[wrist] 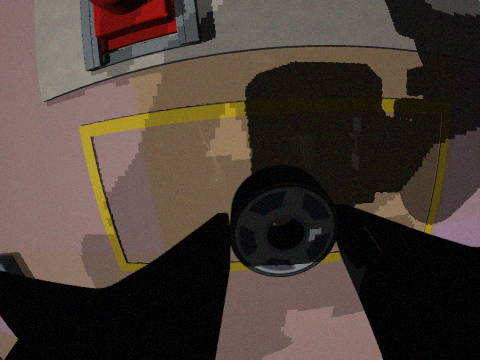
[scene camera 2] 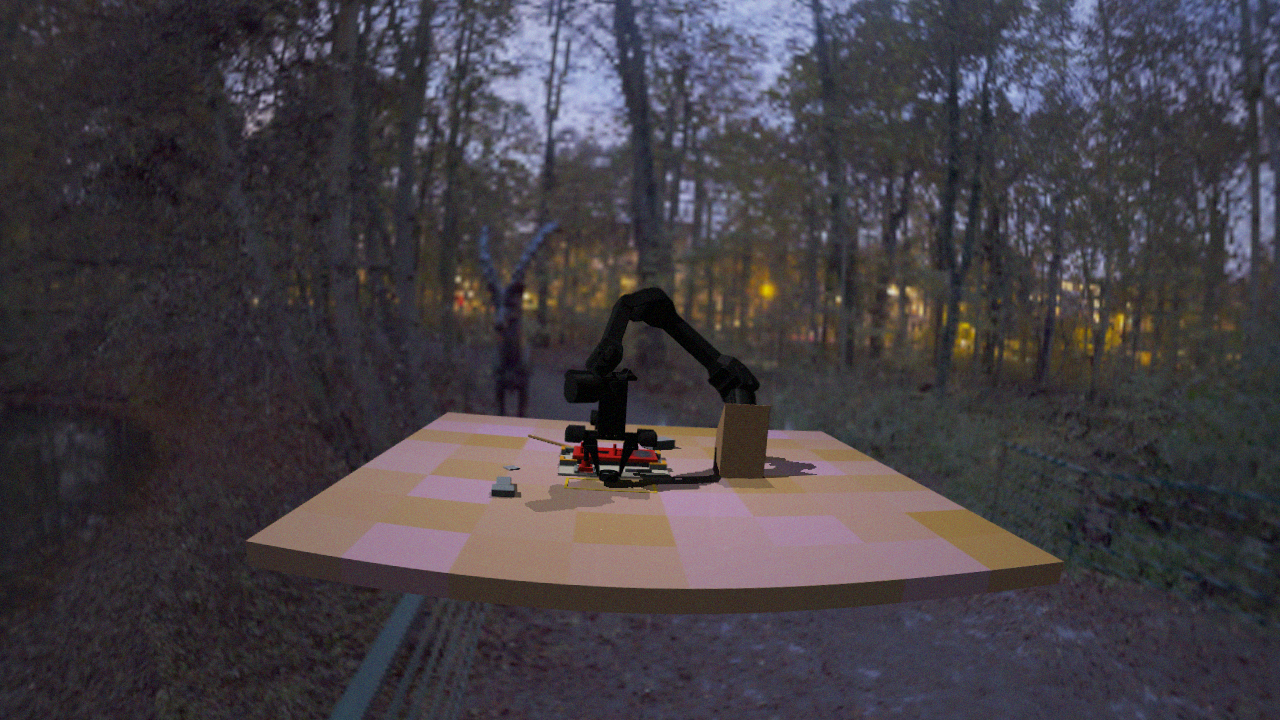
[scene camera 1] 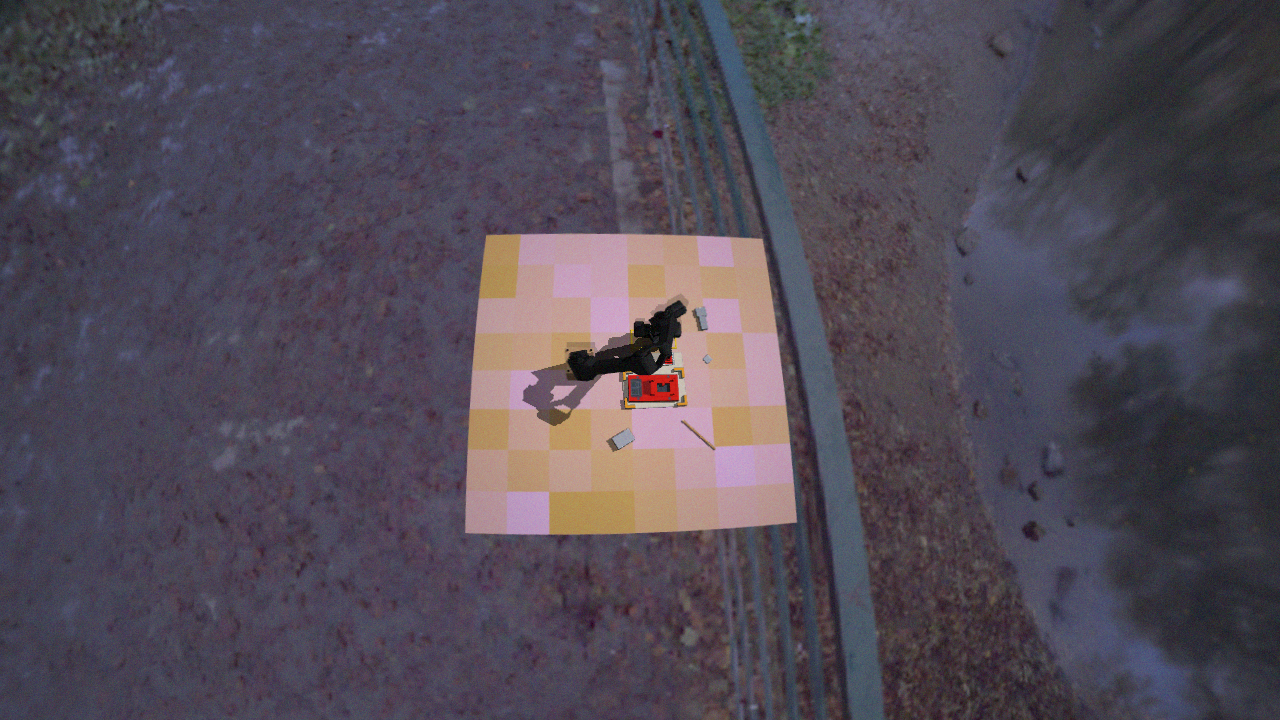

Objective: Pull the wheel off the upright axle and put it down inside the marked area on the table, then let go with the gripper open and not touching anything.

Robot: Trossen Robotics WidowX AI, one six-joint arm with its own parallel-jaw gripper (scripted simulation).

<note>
In view: the gripper (scene camera 2: 608,476) and a red board (scene camera 1: 641,388).
The red board is seen too in scene camera 2 (scene camera 2: 640,457). The gripper is seen too in the wrist view (wrist: 282,220). The wrist view misses the red board: it is out of frame.
</note>
